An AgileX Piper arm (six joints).
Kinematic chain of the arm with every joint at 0, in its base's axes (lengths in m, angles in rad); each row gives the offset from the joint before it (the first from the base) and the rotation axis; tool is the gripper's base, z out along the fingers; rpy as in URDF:
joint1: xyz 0 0 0.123 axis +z
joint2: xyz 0 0 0 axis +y
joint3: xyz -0.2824 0 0.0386 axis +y
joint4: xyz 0.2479 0 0.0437 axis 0.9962 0 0.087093
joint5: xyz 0 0 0 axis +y
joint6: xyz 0.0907 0 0.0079 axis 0.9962 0 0.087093
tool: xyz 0 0 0 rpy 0 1.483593 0
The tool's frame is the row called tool.
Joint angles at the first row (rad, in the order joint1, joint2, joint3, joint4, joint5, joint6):
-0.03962, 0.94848, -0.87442, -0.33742, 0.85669, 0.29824
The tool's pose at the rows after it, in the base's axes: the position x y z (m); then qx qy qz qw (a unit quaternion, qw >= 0):
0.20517, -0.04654, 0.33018, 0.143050, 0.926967, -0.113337, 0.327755
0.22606, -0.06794, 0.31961, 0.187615, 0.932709, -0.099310, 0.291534
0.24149, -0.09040, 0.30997, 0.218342, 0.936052, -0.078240, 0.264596
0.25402, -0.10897, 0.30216, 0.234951, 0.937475, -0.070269, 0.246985
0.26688, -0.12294, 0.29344, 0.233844, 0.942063, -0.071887, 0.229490
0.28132, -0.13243, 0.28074, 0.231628, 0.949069, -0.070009, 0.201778
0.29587, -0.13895, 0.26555, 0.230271, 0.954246, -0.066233, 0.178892
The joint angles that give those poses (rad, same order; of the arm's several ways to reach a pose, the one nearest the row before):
-0.12285, 1.08549, -0.94494, -0.30821, 0.86618, 0.30454
-0.22461, 1.19755, -0.99670, -0.23099, 0.86618, 0.26880
-0.32194, 1.29149, -1.04571, -0.13513, 0.86618, 0.19516
-0.38235, 1.36916, -1.09040, -0.09129, 0.86617, 0.14969
-0.41226, 1.44294, -1.13277, -0.08224, 0.86751, 0.11220
-0.42148, 1.52418, -1.17640, -0.08161, 0.88576, 0.09531
-0.42141, 1.60203, -1.21102, -0.08163, 0.88976, 0.09147

